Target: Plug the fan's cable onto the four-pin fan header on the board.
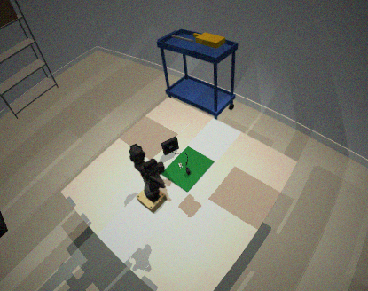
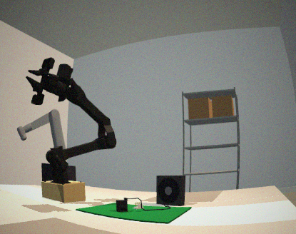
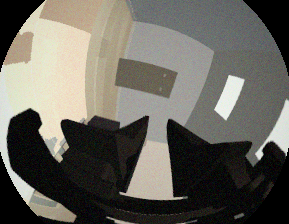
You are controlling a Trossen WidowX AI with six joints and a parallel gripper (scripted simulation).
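My gripper tip is now 480 mm above the green board, 350 mm short of it and 210 mm to the right of it. The rest, counted from my gripper tip: black fan (400 mm to the left, 400 mm below, 390 mm ahead).
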